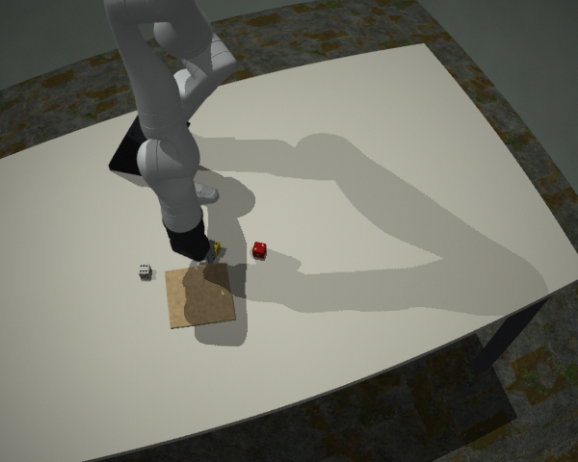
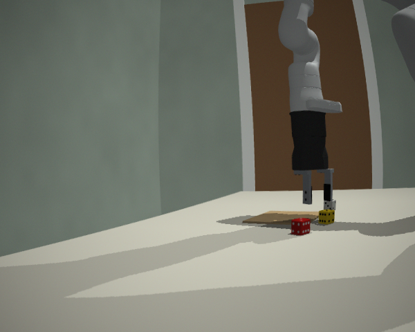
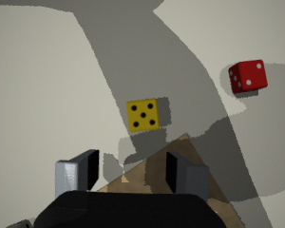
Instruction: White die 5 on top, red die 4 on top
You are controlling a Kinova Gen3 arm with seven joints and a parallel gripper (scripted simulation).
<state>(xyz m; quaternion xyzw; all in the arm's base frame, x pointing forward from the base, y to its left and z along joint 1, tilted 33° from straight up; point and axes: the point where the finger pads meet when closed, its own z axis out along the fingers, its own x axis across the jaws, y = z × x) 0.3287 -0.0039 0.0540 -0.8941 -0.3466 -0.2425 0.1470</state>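
Now: hand 20 mm past the yellow die, 30 mm to the right of it and 40 mm above it. Also, from my hand: red die: 10 mm ahead, 130 mm to the left, 40 mm below; then white die: 10 mm behind, 130 mm to the right, 40 mm below; then brown mat: 70 mm ahead, 30 mm to the right, 50 mm below.
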